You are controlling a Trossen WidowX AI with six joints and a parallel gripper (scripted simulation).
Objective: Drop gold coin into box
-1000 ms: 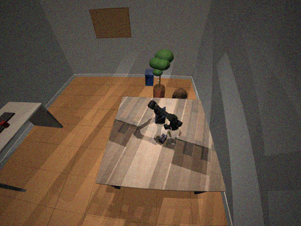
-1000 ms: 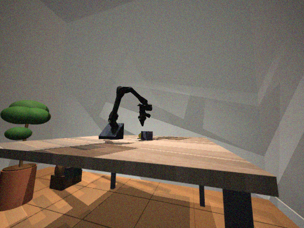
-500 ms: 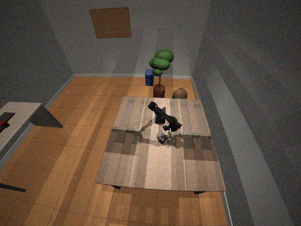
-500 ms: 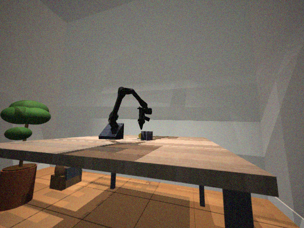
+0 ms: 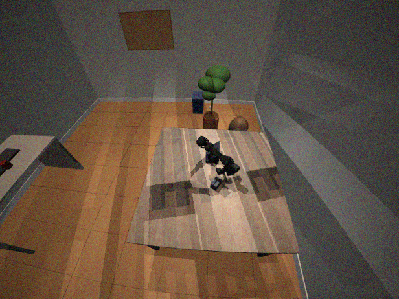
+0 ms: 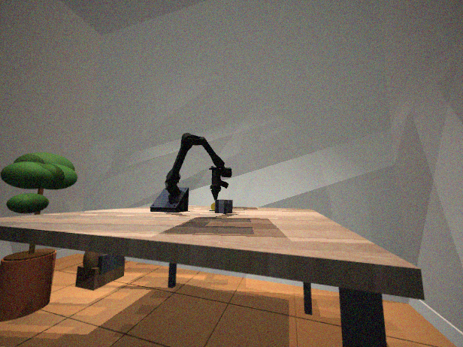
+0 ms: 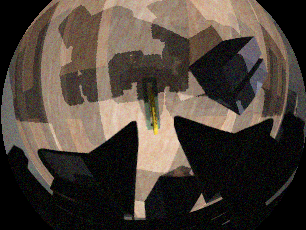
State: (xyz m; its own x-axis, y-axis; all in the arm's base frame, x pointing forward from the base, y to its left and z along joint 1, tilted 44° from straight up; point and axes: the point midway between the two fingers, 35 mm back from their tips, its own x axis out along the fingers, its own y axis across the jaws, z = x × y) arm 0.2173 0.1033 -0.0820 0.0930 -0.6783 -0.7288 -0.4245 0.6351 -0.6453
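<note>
Now: the gold coin 40 mm below my gripper tip.
</note>
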